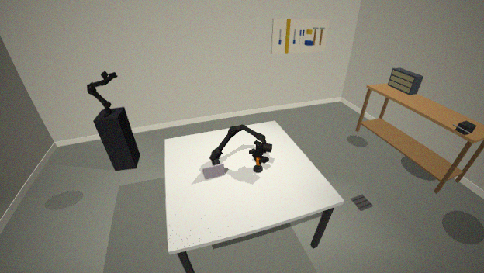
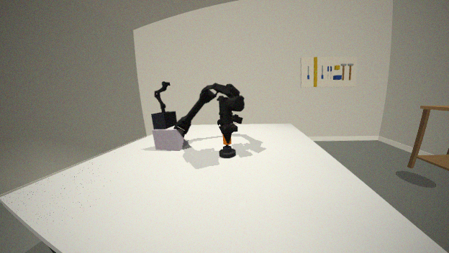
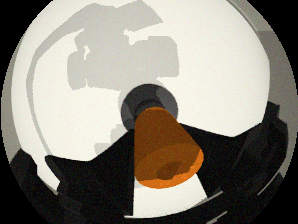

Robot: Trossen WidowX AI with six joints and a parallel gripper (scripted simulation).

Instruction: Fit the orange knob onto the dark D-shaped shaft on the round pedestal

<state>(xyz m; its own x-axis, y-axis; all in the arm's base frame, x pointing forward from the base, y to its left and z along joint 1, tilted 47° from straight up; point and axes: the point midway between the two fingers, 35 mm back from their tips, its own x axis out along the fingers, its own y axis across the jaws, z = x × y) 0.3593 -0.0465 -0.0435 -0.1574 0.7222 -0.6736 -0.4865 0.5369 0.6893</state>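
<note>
My gripper tip is now 2 cm below the orange knob. Also, from my gripper tip: dark round pedestal 4 cm below.
</note>
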